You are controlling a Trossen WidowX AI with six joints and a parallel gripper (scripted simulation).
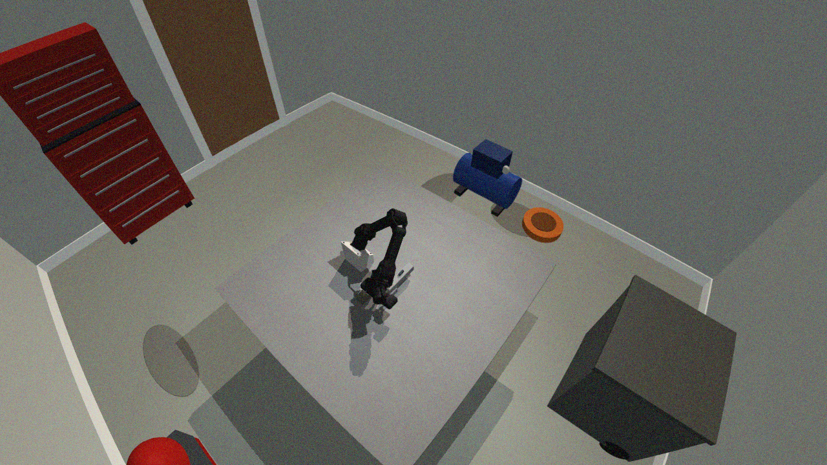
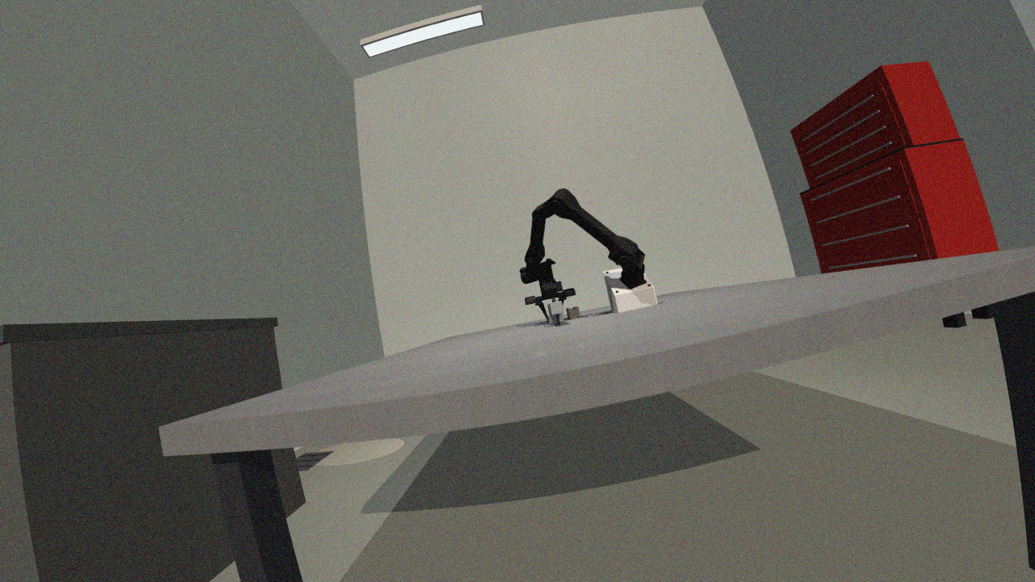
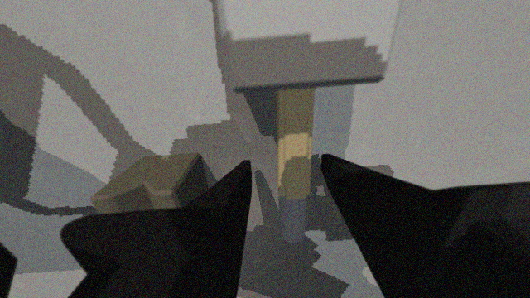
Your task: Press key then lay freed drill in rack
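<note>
Right now the drill is 40 mm to the left of my gripper tip and 40 mm above it. Round my gripper tip: dark blue key: 20 mm ahead, 160 mm to the left, 40 mm above; then pale grey block: 20 mm ahead, 140 mm to the left, 30 mm above; then rack: 80 mm behind, 20 mm to the right, 10 mm above.
</note>
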